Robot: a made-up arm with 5 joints.
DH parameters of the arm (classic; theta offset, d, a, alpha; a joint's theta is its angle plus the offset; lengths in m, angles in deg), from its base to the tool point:
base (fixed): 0 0.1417 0 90
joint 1: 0 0.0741 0.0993 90
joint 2: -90 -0.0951 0.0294 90
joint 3: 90 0.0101 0.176 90
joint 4: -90 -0.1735 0.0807 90
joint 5: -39.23 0 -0.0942 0
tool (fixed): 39.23 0.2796 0 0
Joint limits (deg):
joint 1: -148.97..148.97
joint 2: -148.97..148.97
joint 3: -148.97..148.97
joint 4: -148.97..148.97
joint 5: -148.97..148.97
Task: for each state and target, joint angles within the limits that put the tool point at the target. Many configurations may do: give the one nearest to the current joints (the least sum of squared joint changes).
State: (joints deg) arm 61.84 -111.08 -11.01 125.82 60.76
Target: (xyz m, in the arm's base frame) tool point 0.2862 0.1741 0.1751
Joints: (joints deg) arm 72.03 -108.51 -12.28 123.30 56.16
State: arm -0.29 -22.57 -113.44 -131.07 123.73
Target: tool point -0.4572 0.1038 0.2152
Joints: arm 27.00 -44.10 -147.83 -148.97 124.06
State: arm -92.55 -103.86 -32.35 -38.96 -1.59
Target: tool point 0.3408 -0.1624 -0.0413
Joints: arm -44.46 -131.84 13.35 -55.17 38.04
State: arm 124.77 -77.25 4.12 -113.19 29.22
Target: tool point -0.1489 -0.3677 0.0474
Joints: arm 148.96 -59.30 39.86 -61.88 33.59
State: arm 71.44 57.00 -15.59 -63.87 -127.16
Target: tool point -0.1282 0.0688 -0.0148
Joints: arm 81.89 54.93 -4.30 -85.01 -138.02
